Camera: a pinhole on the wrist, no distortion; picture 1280 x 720 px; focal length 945.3 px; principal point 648.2 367.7 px. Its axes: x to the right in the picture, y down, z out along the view. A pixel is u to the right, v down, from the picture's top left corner.
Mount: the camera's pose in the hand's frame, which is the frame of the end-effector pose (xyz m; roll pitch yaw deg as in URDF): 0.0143 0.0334 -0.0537 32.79 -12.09 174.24
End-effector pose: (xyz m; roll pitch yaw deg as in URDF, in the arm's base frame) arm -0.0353 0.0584 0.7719 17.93 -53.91 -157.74
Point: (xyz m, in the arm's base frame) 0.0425 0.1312 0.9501
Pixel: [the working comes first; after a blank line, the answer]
In the camera's frame: -0.0197 0.1406 0.2086

outside the picture
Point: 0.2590 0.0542 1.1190
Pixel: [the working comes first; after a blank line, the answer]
In the camera's frame: 0.0046 0.0507 0.4782

657.4 467.9
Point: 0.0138 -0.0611 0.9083
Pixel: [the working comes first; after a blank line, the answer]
In the camera's frame: -0.0631 -0.0462 0.1560

266.0 87.4
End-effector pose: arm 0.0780 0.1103 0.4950 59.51 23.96 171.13
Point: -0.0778 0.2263 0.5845
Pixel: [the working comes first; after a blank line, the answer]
In the camera's frame: -0.0548 0.0701 0.2226

415.7 665.3
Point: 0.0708 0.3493 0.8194
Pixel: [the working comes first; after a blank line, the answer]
In the camera's frame: 0.2017 0.1169 0.3790

1151.2 659.3
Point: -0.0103 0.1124 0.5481
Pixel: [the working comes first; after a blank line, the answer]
In the camera's frame: -0.0205 0.0089 0.1046

463.3 448.5
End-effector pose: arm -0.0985 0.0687 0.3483 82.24 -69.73 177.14
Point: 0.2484 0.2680 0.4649
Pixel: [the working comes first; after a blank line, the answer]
In the camera's frame: 0.1156 -0.0792 0.4062

917.3 183.3
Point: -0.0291 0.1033 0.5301
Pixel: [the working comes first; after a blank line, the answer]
In the camera's frame: -0.0980 -0.0123 0.1648

86.1 297.2
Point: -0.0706 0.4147 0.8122
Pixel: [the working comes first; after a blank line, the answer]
In the camera's frame: -0.3091 0.1592 0.4877

49.2 676.3
